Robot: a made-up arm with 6 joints. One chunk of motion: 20 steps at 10 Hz.
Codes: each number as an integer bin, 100 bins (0 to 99) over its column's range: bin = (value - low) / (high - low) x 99, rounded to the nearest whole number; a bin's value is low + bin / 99 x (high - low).
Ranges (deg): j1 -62..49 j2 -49..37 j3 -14..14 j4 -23..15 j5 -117..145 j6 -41..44
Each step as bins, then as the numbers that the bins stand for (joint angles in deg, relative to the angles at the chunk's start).
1 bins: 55 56 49 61 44 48
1 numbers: -0.33 -0.35 -0.14 0.41 -0.56 0.21
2 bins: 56 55 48 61 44 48
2 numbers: 0.79 -1.22 -0.42 0.41 -0.56 0.21
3 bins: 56 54 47 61 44 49
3 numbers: 0.79 -2.09 -0.71 0.41 -0.56 1.07
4 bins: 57 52 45 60 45 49
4 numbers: 1.91 -3.83 -1.27 0.03 2.09 1.07
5 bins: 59 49 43 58 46 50
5 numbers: 4.15 -6.43 -1.84 -0.74 4.74 1.93
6 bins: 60 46 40 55 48 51
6 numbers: 5.27 -9.04 -2.69 -1.89 10.03 2.79
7 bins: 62 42 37 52 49 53
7 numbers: 7.52 -12.52 -3.54 -3.04 12.68 4.51
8 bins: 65 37 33 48 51 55
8 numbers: 10.88 -16.86 -4.67 -4.58 17.97 6.22
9 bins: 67 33 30 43 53 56
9 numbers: 13.12 -20.33 -5.52 -6.49 23.26 7.08
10 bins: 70 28 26 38 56 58
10 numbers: 16.48 -24.68 -6.65 -8.41 31.20 8.80
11 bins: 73 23 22 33 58 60
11 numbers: 19.85 -29.02 -7.78 -10.33 36.49 10.52
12 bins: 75 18 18 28 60 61
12 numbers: 22.09 -33.36 -8.91 -12.25 41.79 11.37
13 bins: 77 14 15 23 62 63
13 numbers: 24.33 -36.84 -9.76 -14.17 47.08 13.09
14 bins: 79 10 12 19 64 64
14 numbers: 26.58 -40.31 -10.61 -15.71 52.37 13.95
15 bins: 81 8 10 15 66 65
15 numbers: 28.82 -42.05 -11.17 -17.24 57.67 14.81
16 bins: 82 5 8 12 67 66
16 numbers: 29.94 -44.66 -11.74 -18.39 60.31 15.67
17 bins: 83 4 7 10 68 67
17 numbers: 31.06 -45.53 -12.02 -19.16 62.96 16.53
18 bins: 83 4 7 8 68 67
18 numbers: 31.06 -45.53 -12.02 -19.93 62.96 16.53
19 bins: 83 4 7 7 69 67
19 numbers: 31.06 -45.53 -12.02 -20.31 65.61 16.53
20 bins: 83 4 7 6 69 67
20 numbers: 31.06 -45.53 -12.02 -20.70 65.61 16.53
